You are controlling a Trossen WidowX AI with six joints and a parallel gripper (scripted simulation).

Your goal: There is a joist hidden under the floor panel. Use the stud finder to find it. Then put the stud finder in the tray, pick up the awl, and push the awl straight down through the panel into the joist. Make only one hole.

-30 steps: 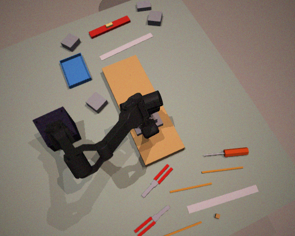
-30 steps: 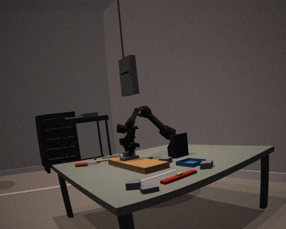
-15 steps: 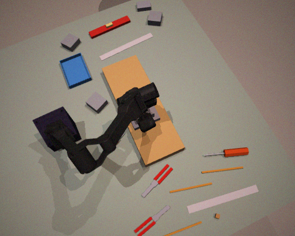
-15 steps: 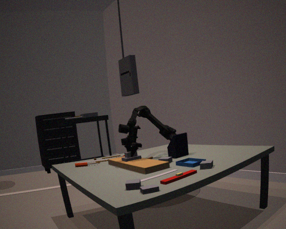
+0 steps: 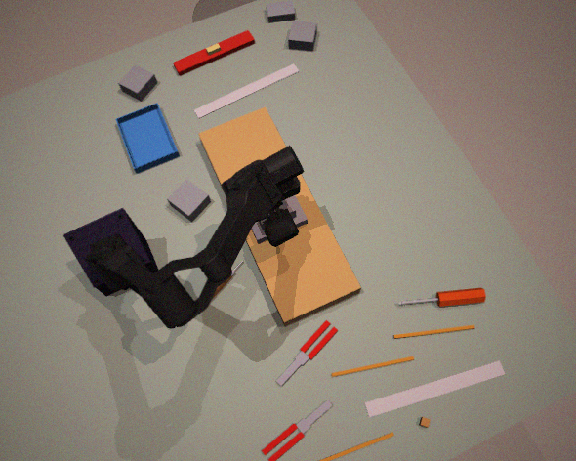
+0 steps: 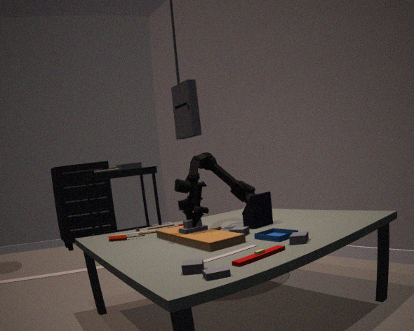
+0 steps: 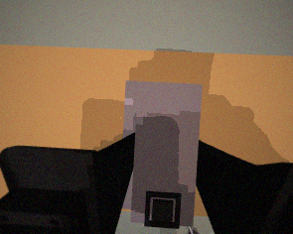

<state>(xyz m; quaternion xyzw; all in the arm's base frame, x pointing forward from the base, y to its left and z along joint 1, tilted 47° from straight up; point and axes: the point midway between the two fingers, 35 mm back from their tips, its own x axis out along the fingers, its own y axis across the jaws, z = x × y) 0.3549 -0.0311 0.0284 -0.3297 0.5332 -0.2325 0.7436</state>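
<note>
My gripper tip is 4 cm past the square light and 3 cm below it. Round my gripper tip: awl (16 cm behind, 7 cm to the right, 6 cm below); stud finder (2 cm behind, 2 cm above); blue tray (22 cm behind, 36 cm to the left, 5 cm below).
</note>
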